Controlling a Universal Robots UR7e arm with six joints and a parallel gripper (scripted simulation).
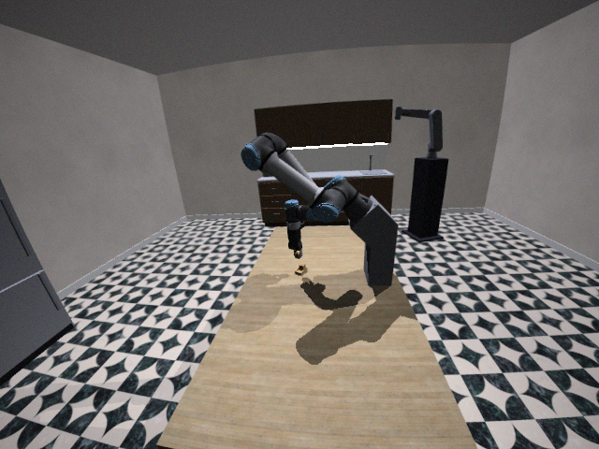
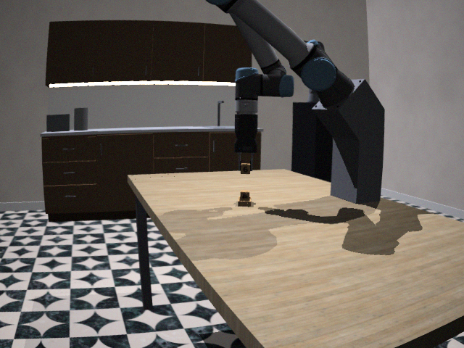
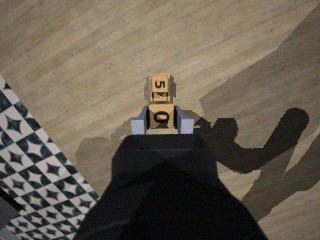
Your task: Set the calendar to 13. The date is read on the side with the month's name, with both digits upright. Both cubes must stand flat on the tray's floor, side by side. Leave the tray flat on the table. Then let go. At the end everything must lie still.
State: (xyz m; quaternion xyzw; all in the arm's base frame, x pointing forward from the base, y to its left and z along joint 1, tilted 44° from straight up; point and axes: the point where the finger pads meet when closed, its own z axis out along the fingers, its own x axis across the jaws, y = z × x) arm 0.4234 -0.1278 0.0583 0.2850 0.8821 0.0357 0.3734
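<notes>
Now: the wooden tray 1 cm behind my hand, 1 cm to the right of it and 13 cm below it.
</notes>
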